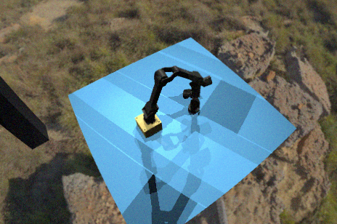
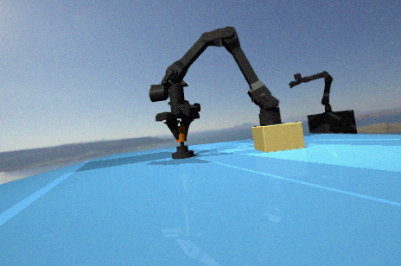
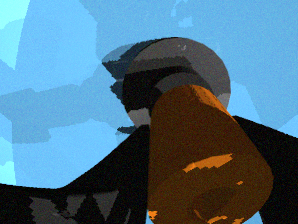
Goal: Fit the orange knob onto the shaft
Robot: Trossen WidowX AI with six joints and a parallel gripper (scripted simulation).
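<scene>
Now: gripper tip 20 mm below the orange knob. Also, from my gripper tip: pedestal (40 mm below).
</scene>
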